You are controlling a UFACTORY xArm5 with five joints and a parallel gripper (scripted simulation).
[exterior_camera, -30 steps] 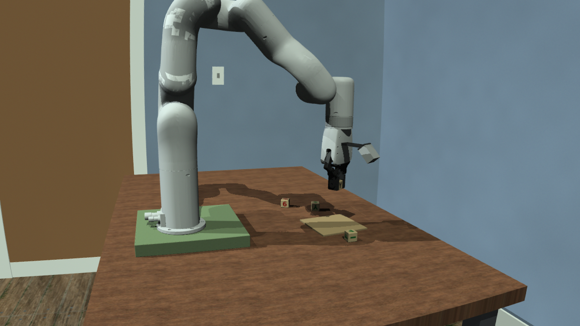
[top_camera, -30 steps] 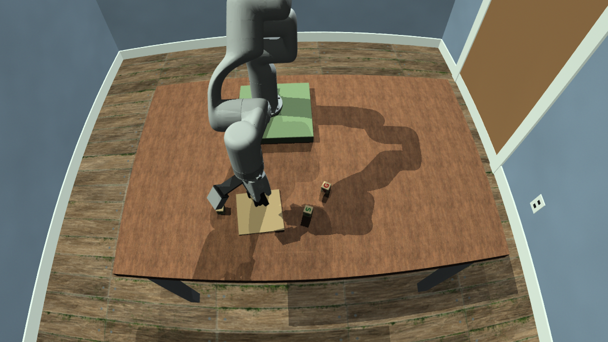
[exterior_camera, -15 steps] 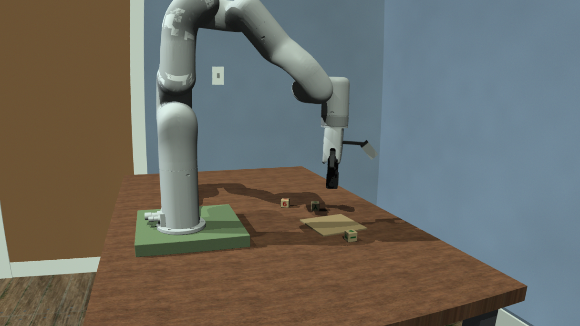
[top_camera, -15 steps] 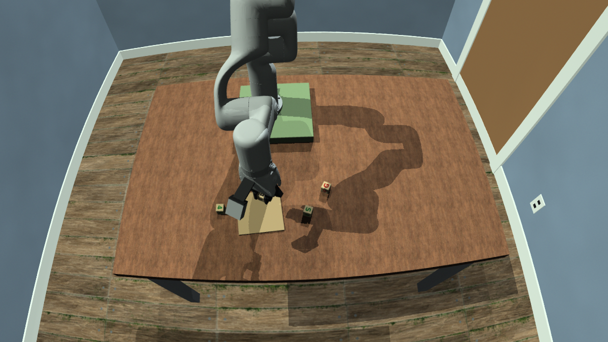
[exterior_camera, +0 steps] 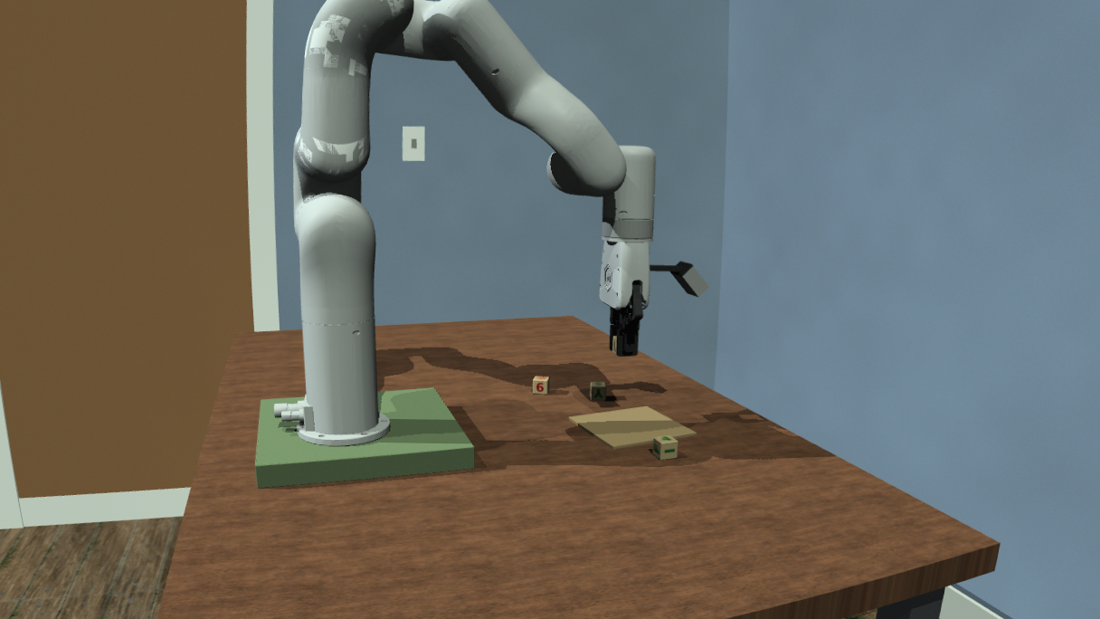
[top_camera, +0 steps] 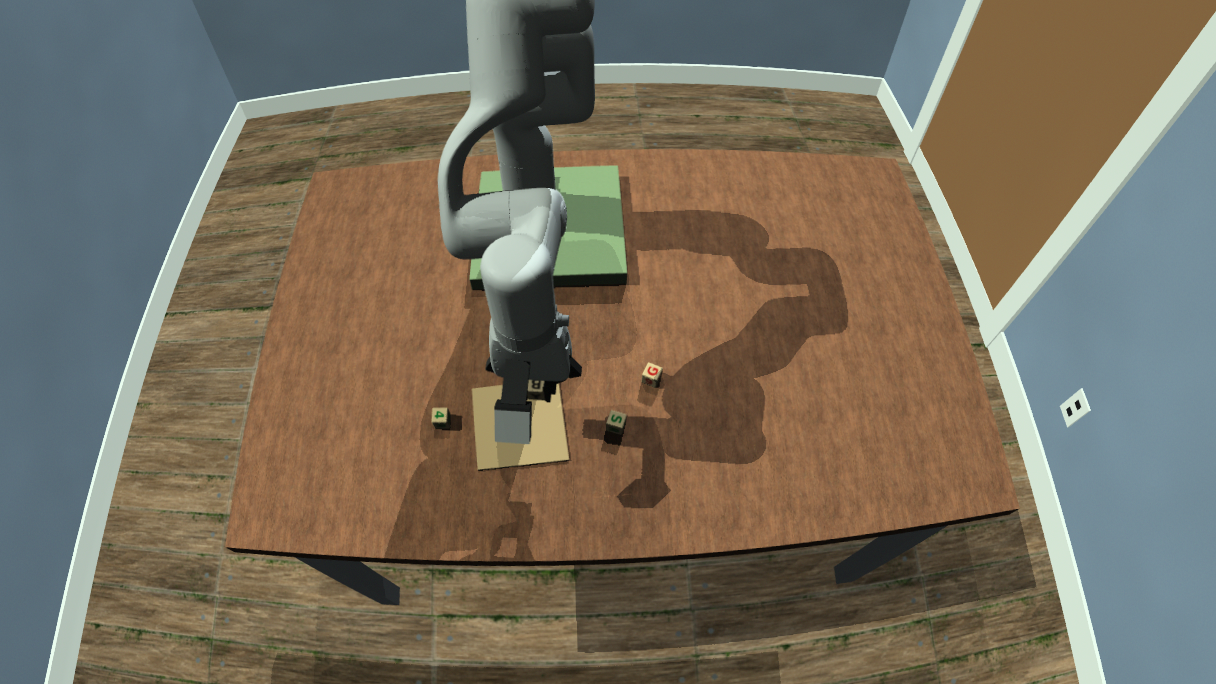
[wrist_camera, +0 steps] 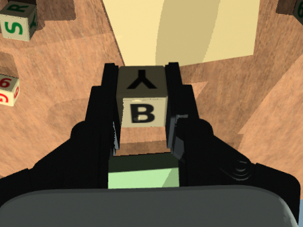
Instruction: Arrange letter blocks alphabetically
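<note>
Now: the tan mat 40 mm to the right of my hand and 120 mm below it. Round my hand: cream block (10 mm ahead, 160 mm to the right, 110 mm below).
</note>
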